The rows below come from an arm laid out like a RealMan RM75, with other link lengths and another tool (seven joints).
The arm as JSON. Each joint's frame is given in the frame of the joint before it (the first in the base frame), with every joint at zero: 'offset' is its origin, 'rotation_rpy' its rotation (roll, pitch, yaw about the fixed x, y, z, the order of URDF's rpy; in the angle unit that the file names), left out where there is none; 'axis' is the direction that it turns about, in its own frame. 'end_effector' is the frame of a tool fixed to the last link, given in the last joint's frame.
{
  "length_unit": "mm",
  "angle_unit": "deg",
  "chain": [
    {
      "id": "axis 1",
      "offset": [
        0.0,
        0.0,
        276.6
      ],
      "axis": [
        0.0,
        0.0,
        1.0
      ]
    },
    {
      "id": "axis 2",
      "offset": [
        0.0,
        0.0,
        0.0
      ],
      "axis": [
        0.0,
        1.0,
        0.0
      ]
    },
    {
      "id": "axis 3",
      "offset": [
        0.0,
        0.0,
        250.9
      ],
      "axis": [
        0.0,
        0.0,
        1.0
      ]
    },
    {
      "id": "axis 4",
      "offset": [
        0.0,
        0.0,
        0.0
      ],
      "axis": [
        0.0,
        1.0,
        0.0
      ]
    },
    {
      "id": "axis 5",
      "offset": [
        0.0,
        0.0,
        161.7
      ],
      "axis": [
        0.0,
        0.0,
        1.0
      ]
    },
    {
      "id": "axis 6",
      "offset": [
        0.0,
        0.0,
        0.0
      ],
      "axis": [
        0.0,
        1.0,
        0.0
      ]
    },
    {
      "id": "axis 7",
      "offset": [
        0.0,
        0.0,
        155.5
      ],
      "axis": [
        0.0,
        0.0,
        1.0
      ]
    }
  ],
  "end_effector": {
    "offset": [
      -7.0,
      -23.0,
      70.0
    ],
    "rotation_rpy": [
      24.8,
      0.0,
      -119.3
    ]
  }
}
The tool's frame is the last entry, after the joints.
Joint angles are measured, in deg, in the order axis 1, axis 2, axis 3, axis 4, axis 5, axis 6, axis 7. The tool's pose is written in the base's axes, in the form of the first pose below.
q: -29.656 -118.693 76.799 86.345 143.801 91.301 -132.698
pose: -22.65, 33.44, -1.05, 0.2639, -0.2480, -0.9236, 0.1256
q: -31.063 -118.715 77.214 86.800 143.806 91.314 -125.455
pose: -21.40, 34.17, -1.11, 0.2838, -0.3194, -0.8947, 0.1302
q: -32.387 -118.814 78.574 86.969 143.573 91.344 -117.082
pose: -20.05, 34.51, -1.63, 0.3032, -0.4004, -0.8529, 0.1426
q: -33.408 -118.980 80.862 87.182 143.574 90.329 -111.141
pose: -18.77, 34.78, -2.32, 0.3191, -0.4640, -0.8129, 0.1485
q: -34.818 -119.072 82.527 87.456 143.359 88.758 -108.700
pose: -17.23, 35.37, -2.75, 0.3270, -0.5024, -0.7879, 0.1407
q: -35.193 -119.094 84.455 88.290 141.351 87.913 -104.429
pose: -15.62, 35.07, -3.51, 0.3226, -0.5531, -0.7554, 0.1391
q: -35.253 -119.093 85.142 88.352 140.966 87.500 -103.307
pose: -15.29, 34.99, -3.75, 0.3223, -0.5656, -0.7462, 0.1392
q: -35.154 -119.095 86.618 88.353 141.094 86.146 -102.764
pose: -15.03, 35.02, -4.09, 0.3264, -0.5758, -0.7371, 0.1367
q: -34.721 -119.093 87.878 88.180 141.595 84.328 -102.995
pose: -15.09, 35.22, -4.28, 0.3319, -0.5765, -0.7351, 0.1310
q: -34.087 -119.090 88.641 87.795 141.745 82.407 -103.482
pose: -15.26, 35.43, -4.41, 0.3335, -0.5721, -0.7392, 0.1231
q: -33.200 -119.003 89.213 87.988 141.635 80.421 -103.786
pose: -15.27, 35.67, -4.35, 0.3346, -0.5694, -0.7427, 0.1104
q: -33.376 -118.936 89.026 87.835 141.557 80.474 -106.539
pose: -15.37, 35.74, -4.27, 0.3292, -0.5515, -0.7587, 0.1086
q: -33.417 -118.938 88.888 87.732 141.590 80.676 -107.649
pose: -15.49, 35.72, -4.24, 0.3271, -0.5432, -0.7655, 0.1095
